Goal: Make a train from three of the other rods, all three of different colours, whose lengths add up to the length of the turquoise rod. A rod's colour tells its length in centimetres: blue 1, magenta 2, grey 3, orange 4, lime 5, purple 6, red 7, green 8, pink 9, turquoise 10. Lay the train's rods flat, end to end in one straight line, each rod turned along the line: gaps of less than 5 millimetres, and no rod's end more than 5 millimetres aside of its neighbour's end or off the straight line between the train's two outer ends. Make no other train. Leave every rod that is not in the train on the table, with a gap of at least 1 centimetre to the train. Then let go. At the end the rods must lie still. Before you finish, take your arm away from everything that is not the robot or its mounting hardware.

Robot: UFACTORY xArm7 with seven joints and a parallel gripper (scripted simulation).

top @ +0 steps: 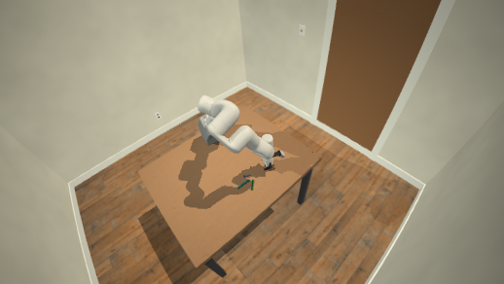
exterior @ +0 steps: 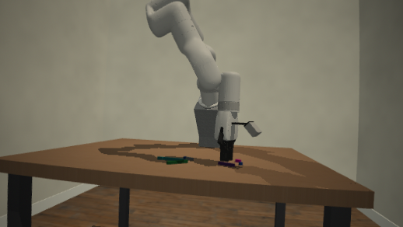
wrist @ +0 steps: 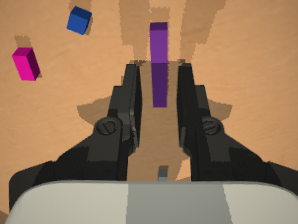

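The purple rod is 3 cm below my hand. Also, from my hand: green rod (17 cm to the right, 3 cm below, 1 cm ahead); then magenta rod (8 cm behind, 5 cm to the left, 3 cm below); then small grey rod (14 cm to the right, 7 cm behind, 3 cm below).
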